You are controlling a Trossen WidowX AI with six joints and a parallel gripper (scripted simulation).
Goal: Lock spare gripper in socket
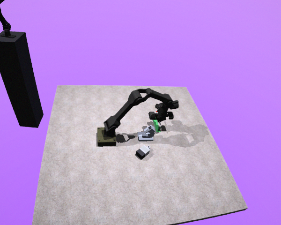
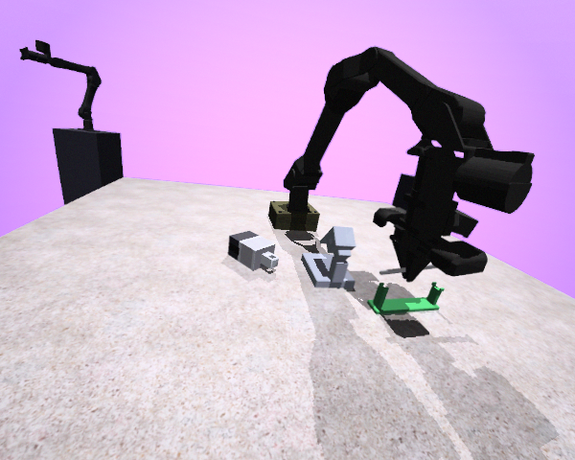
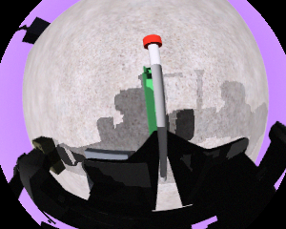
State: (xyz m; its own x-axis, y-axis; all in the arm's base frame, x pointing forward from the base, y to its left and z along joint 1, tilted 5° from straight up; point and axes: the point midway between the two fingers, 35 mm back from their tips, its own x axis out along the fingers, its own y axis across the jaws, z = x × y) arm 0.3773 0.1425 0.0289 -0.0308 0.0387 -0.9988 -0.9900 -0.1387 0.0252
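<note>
Now: gripper tip 2 cm to the right of the green rest and 3 cm above it. Round my gripper tip: spare gripper: 12 cm behind, 26 cm to the right, 4 cm below; then grey mount: 8 cm behind, 11 cm to the right.
</note>
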